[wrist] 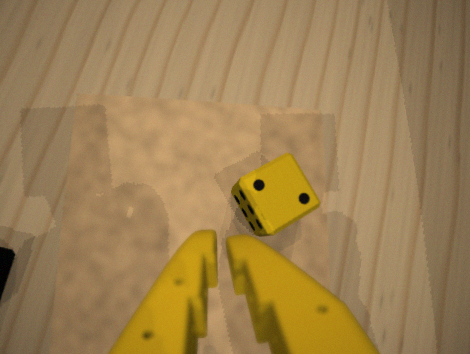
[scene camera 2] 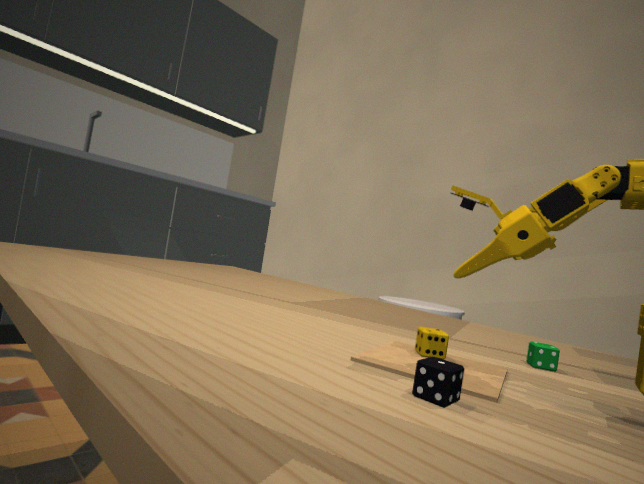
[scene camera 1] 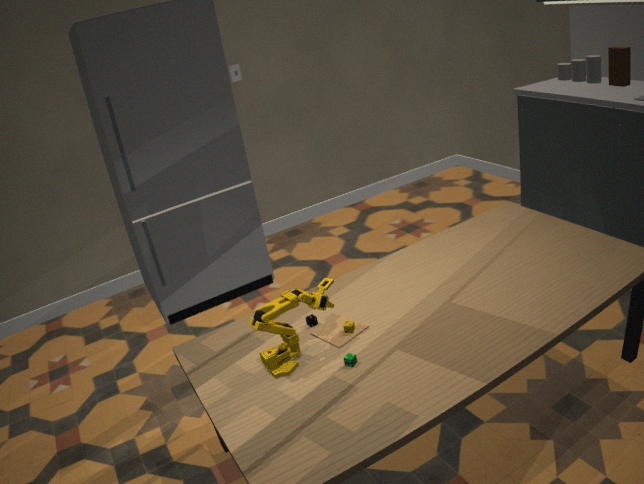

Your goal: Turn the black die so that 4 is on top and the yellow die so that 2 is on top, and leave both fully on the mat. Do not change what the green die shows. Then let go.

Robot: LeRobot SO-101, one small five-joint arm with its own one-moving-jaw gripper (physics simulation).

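The yellow die (scene camera 1: 348, 326) (scene camera 2: 431, 342) (wrist: 277, 195) lies flat on the mat (scene camera 1: 332, 335) (scene camera 2: 484, 378) (wrist: 180, 150), near one edge. It shows 2 on top, with 6 on a side. The black die (scene camera 1: 311, 320) (scene camera 2: 438, 381) (wrist: 5, 267) rests on the table beside the mat, off it; one pip shows on top and 5 on a side. The green die (scene camera 1: 349, 360) (scene camera 2: 543, 356) stands on the table off the mat, with 4 on a side; its top is too small to read. My gripper (scene camera 1: 332, 306) (scene camera 2: 457, 275) (wrist: 221, 237) is shut and empty, raised above the mat, clear of the dice.
The wooden table (scene camera 1: 468, 291) (scene camera 2: 208, 322) (wrist: 425, 75) carries the mat, dice and arm base (scene camera 1: 278, 359). The black die stands between the mat and the table's edge on the fridge (scene camera 1: 187, 156) side. A round white object (scene camera 2: 421, 306) shows beyond the table.
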